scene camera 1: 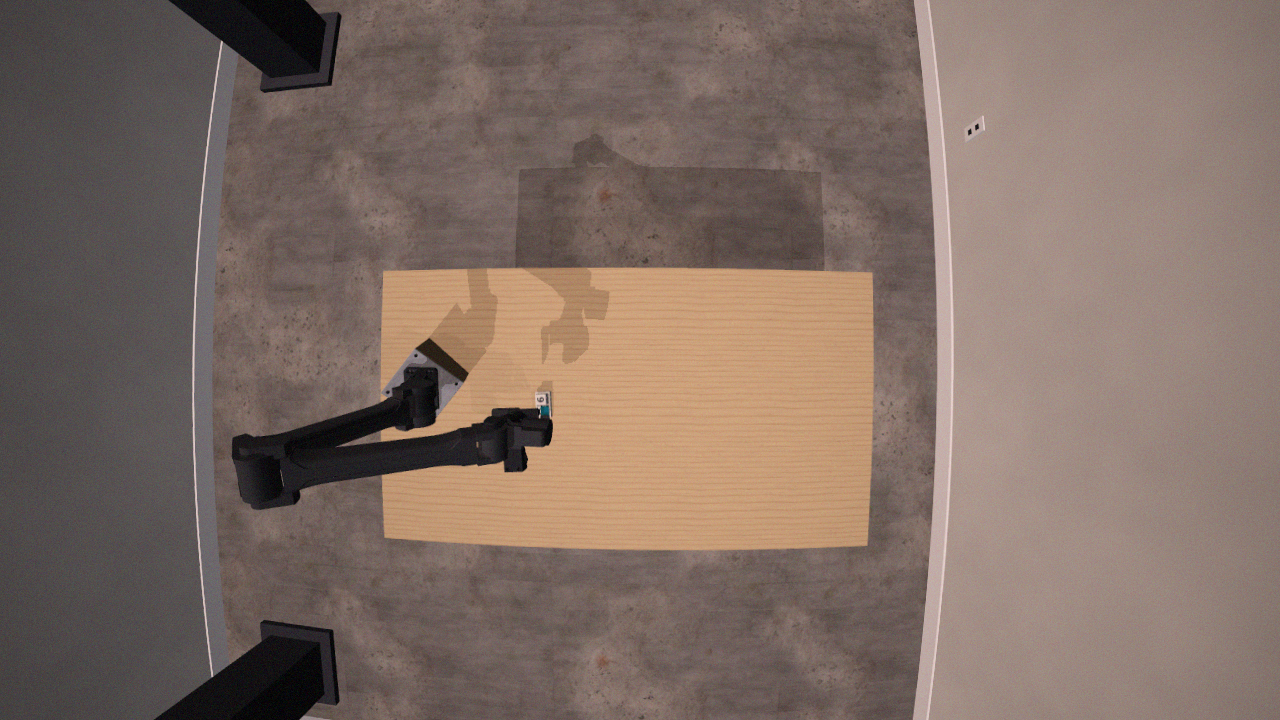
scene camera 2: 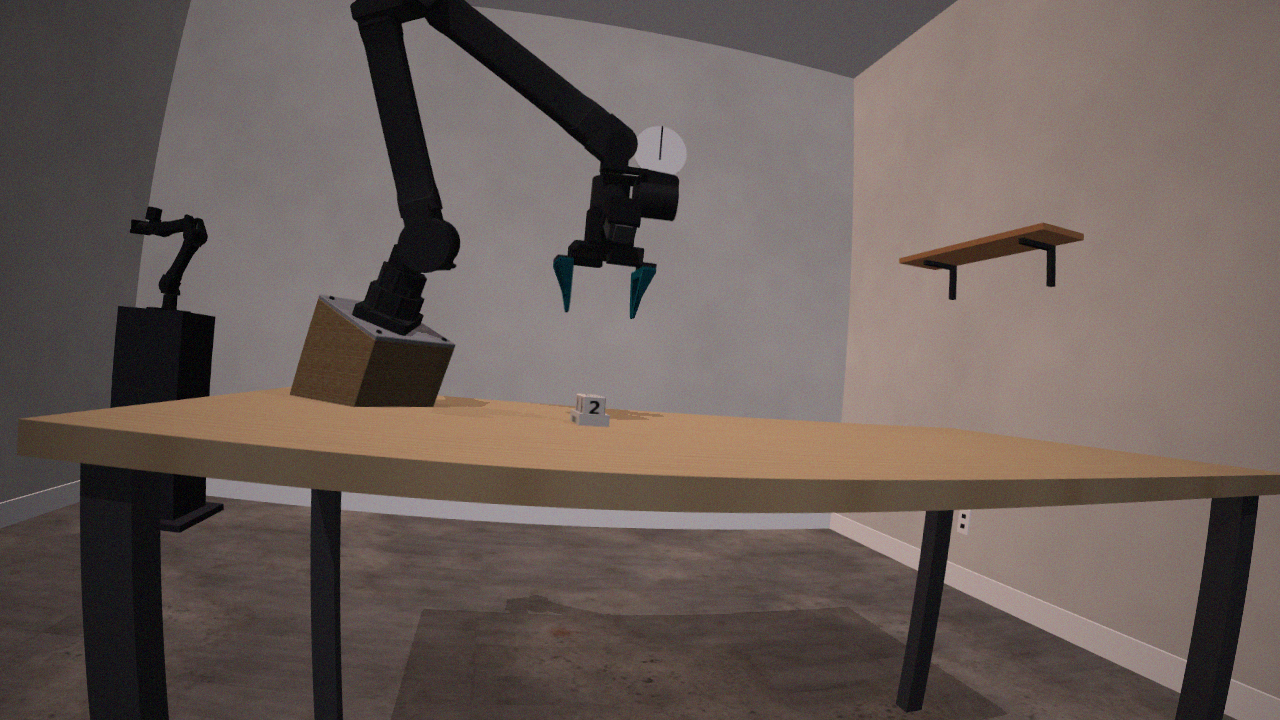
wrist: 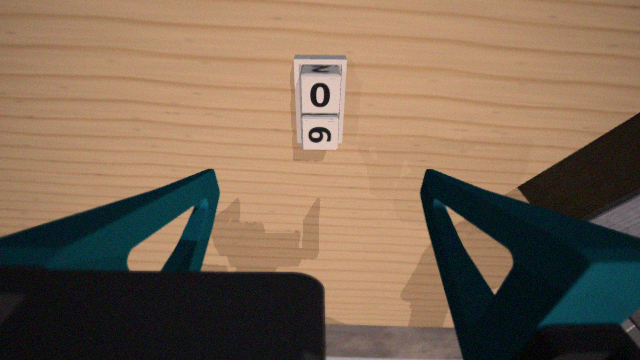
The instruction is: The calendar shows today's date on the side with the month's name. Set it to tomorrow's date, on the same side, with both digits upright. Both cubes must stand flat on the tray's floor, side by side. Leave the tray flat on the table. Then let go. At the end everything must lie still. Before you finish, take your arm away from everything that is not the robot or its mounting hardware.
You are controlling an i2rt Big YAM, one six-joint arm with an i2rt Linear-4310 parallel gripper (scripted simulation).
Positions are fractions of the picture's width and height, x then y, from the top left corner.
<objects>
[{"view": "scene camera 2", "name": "my gripper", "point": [0.47,0.44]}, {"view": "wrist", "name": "my gripper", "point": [0.50,0.50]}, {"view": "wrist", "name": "white tray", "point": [0.47,0.17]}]
</objects>
